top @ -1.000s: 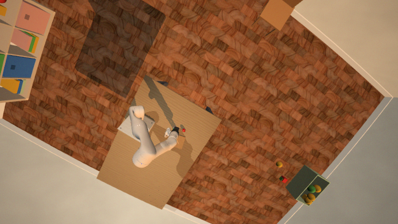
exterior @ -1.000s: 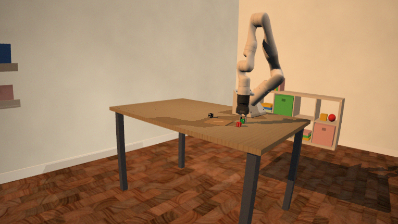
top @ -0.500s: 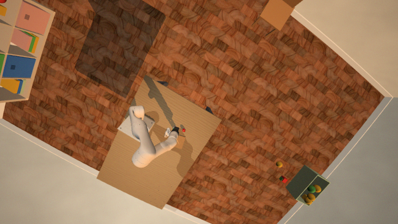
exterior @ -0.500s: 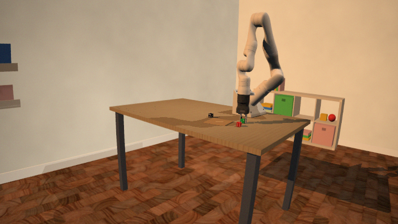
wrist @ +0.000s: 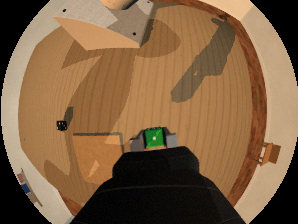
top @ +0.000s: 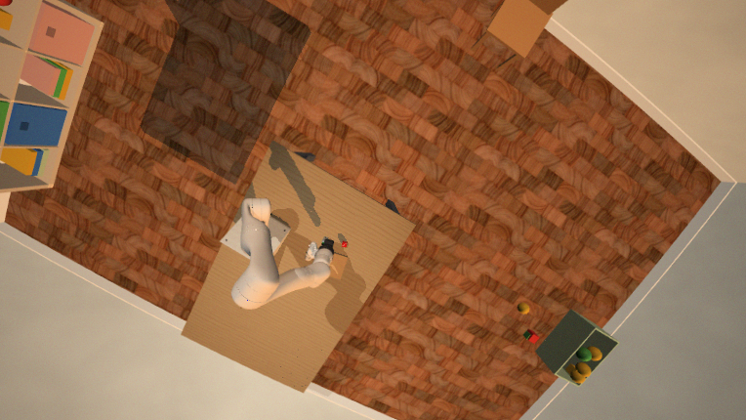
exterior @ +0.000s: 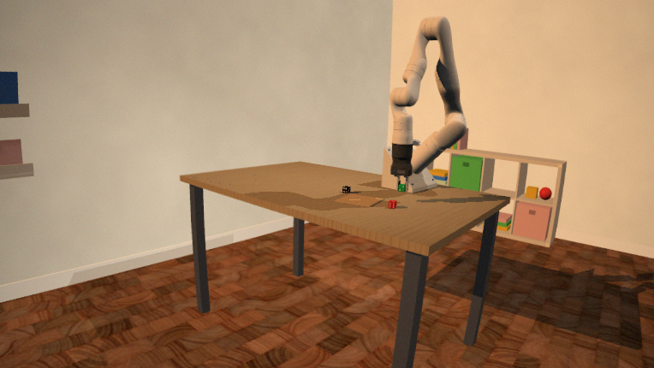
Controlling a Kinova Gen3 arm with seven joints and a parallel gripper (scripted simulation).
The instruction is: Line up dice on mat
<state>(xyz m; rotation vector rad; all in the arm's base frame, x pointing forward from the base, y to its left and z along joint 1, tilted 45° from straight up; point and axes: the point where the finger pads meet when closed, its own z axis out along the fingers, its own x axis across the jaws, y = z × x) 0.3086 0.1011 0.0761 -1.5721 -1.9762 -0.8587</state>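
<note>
Now: hand 100 mm short of the tan mat, 120 mm to the left of it and 60 mm above it. From my hand the other things lie so: red die (100 mm ahead, 20 mm to the left, 50 mm below); black die (30 mm ahead, 250 mm to the right, 50 mm below); green die (10 mm below).
</note>
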